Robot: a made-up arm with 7 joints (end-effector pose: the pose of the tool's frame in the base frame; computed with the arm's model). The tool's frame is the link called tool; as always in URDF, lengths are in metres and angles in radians. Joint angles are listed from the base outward.
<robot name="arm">
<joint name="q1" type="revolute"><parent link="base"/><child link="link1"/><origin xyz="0 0 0" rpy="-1.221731 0 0"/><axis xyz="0 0 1"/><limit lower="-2.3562" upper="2.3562"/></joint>
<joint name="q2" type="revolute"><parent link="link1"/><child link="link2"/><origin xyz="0 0 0" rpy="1.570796 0 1.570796"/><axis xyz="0 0 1"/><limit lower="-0.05" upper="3.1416"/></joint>
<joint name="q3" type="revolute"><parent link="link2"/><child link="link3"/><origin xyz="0 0 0" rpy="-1.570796 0 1.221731"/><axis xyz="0 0 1"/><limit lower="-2.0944" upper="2.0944"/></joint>
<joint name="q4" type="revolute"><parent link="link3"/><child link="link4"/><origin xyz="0 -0.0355 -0.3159" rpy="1.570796 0 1.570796"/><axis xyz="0 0 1"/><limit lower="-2.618" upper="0.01"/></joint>
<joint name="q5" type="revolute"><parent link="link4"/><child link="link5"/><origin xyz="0.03 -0.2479 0" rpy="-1.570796 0 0"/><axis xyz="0 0 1"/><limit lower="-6.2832" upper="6.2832"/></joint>
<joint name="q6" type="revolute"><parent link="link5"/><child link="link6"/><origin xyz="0 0 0" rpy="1.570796 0 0"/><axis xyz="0 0 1"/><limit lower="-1.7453" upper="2.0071"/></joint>
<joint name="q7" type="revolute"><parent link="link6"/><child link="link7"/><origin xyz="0 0 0" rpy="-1.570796 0 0"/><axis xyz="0 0 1"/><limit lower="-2.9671" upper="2.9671"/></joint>
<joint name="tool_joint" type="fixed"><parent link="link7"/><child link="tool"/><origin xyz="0 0 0" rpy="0 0 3.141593"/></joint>
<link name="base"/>
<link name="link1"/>
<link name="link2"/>
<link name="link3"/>
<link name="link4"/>
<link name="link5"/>
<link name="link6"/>
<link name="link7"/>
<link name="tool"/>
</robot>
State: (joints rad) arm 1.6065 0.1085 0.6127 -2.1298 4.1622 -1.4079 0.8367
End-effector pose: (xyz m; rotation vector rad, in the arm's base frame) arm -0.2471 0.1605 -0.1601 -0.3531 0.1016 -1.2041
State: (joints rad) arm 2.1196 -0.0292 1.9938 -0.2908 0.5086 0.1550 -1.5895
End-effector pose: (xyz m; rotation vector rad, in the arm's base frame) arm -0.4513 -0.2402 0.2461 1.0355 1.9245 1.1175
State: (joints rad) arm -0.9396 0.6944 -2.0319 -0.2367 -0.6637 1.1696 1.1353
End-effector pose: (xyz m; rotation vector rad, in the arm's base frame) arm 0.4272 0.2473 -0.2801 2.1521 -0.7835 -0.9707
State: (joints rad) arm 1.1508 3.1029 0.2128 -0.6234 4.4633 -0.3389 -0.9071
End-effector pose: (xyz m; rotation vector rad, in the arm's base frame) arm 0.5255 0.1382 0.1224 0.1421 -1.5829 0.7772
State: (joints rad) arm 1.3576 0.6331 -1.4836 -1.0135 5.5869 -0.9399 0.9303
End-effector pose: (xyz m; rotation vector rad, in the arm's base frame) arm -0.5018 -0.0381 -0.1513 -1.6332 0.3266 0.0981
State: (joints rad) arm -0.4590 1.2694 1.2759 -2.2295 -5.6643 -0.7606 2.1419
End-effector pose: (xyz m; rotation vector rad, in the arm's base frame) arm 0.0312 0.2421 0.1954 1.7135 1.9208 1.7364
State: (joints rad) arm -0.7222 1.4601 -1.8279 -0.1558 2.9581 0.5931 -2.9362
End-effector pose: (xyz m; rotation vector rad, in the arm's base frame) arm 0.1828 0.5351 -0.0442 0.9085 0.2415 -1.4838
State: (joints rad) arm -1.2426 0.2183 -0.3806 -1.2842 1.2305 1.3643 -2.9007
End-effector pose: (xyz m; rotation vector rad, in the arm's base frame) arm 0.4564 -0.1781 0.0462 -0.6227 0.9678 2.1984
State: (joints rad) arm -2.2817 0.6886 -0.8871 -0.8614 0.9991 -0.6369 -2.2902
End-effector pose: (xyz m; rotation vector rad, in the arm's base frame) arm 0.3132 -0.1340 0.4192 -2.0820 1.3823 0.0347
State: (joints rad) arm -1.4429 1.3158 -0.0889 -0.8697 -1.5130 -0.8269 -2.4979
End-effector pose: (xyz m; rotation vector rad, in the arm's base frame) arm 0.3220 0.3195 0.2919 -1.2130 -1.4929 0.6008
